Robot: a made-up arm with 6 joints.
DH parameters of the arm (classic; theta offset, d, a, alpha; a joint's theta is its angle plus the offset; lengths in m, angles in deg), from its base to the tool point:
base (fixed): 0 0.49 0.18 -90
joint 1: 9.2 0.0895 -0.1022 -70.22
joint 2: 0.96 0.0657 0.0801 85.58
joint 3: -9.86 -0.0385 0.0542 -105
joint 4: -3.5 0.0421 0.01 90
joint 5: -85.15 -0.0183 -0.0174 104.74
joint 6: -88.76 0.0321 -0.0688 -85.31
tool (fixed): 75.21 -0.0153 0 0
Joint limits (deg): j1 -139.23..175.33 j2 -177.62..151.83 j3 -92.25..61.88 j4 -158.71..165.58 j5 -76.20..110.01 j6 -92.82..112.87
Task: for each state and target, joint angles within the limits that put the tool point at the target. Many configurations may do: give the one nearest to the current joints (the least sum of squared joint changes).
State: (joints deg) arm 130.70 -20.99 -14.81 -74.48 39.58 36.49
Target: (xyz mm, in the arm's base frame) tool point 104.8 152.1 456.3
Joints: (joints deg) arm 117.66 -58.69 -24.93 -87.51 49.34 39.29
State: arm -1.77 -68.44 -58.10 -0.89 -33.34 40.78
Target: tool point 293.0 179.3 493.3
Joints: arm -4.21 -40.02 -65.36 2.36 -37.99 51.50
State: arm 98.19 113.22 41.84 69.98 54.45 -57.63
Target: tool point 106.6 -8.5 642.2
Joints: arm 111.43 79.59 37.95 51.94 32.08 -50.72
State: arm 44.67 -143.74 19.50 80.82 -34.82 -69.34
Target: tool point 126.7 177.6 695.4
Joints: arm 81.59 -151.76 11.04 76.80 -22.85 -83.08
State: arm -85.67 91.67 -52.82 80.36 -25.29 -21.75
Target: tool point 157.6 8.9 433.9
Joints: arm -67.75 60.66 -92.25 84.33 -1.31 -47.15
